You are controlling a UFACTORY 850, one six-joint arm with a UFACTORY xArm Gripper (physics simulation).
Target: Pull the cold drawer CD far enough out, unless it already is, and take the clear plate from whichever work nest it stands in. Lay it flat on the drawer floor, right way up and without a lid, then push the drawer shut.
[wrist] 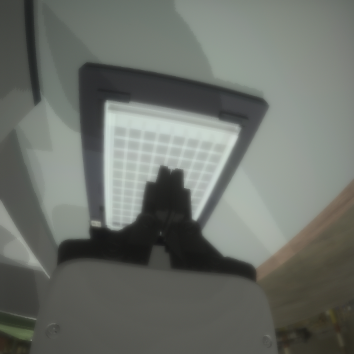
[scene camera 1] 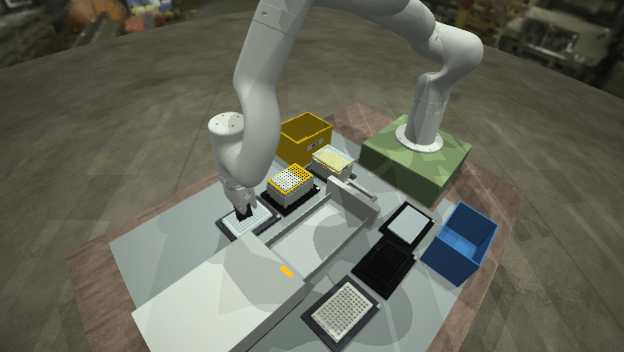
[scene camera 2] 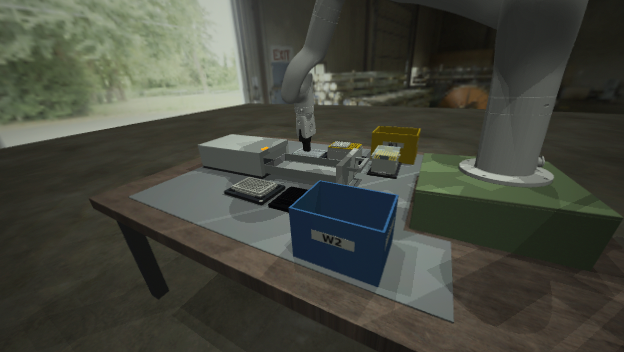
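The clear plate, pale with a grid of wells, lies flat in a dark work nest beside the drawer cabinet. My gripper is shut and empty, its fingertips low over the plate's wells; whether they touch it I cannot tell. The fingers hide part of the plate in the wrist view. The drawer stands pulled out of its pale cabinet, with a bare floor and its front panel away from the cabinet.
A yellow-topped tip rack and a covered rack stand near a yellow bin. Across the drawer are a white plate, a black plate, a beige plate and blue bin W2.
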